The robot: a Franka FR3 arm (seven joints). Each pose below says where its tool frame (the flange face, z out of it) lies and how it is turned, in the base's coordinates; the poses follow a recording.
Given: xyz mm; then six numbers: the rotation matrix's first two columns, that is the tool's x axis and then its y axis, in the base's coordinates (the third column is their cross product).
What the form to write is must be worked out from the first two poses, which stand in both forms.
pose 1, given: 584, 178, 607, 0.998, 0.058, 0.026, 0.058, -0.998, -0.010
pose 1, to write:
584, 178, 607
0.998, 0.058, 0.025
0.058, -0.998, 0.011
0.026, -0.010, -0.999

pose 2, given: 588, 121, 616, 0.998, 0.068, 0.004, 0.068, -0.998, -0.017
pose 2, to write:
588, 121, 616
0.998, 0.068, 0.003
0.068, -0.998, 0.017
0.004, -0.017, -1.001

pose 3, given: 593, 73, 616, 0.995, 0.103, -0.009, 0.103, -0.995, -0.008
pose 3, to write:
593, 73, 616
0.995, 0.103, -0.010
0.103, -0.995, 0.007
-0.009, -0.008, -1.001

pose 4, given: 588, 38, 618, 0.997, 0.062, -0.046, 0.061, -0.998, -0.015
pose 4, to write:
588, 38, 618
0.997, 0.061, -0.047
0.062, -0.998, 0.012
-0.046, -0.015, -0.999

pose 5, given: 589, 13, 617, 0.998, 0.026, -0.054, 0.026, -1.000, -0.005
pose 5, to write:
589, 13, 617
0.998, 0.026, -0.054
0.026, -1.000, 0.004
-0.054, -0.005, -0.999

